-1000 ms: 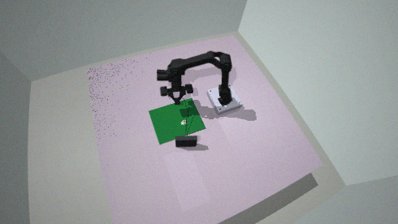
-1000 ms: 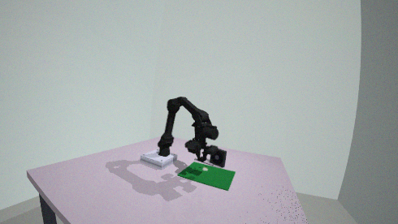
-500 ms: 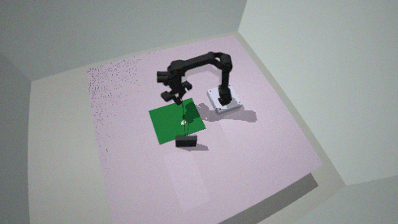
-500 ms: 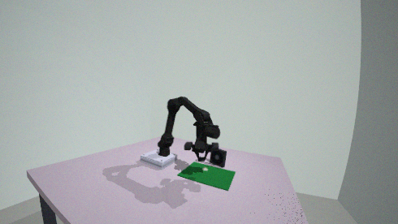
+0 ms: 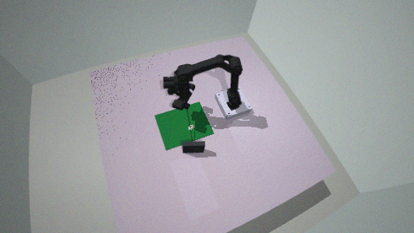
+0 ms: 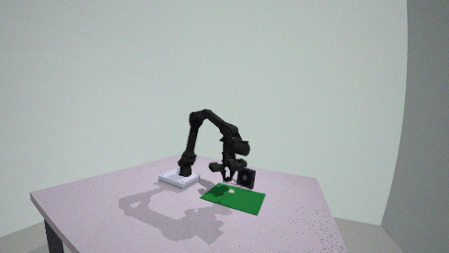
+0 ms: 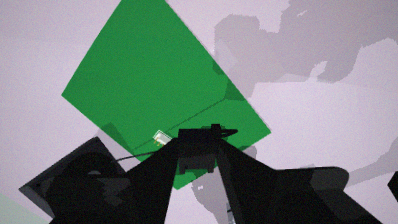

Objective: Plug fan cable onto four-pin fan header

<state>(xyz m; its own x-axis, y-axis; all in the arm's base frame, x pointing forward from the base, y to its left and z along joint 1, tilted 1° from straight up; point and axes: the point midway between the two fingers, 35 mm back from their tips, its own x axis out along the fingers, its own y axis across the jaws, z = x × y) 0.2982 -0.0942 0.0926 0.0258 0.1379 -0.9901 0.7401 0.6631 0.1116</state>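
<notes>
My gripper tip is now 13 cm above the green board, 6 cm to the right of it and 4 cm short of it. The rest, counted from my gripper tip: white four-pin fan header (11 cm below, 10 cm to the left); then black fan plug (1 cm to the left, 1 cm behind); then black fan (23 cm to the left, 5 cm below, 5 cm ahead).
</notes>
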